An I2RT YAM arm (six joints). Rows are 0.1 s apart.
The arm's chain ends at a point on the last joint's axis. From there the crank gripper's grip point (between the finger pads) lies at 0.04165 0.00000 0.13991 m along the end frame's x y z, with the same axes.
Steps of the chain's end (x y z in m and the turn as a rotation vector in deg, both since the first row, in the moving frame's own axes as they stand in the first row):
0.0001 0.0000 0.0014 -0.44 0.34 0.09
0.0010 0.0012 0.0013 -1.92 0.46 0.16
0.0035 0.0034 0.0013 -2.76 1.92 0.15
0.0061 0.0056 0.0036 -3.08 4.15 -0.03
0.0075 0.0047 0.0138 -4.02 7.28 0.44
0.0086 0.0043 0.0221 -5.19 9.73 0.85
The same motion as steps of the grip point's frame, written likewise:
0.0009 0.0011 0.0011 -0.44 0.34 0.09
0.0021 0.0060 0.0009 -1.92 0.46 0.16
0.0082 0.0102 -0.0003 -2.76 1.92 0.15
0.0161 0.0130 0.0000 -3.08 4.15 -0.03
0.0248 0.0147 0.0070 -4.02 7.28 0.44
0.0315 0.0174 0.0125 -5.19 9.73 0.85

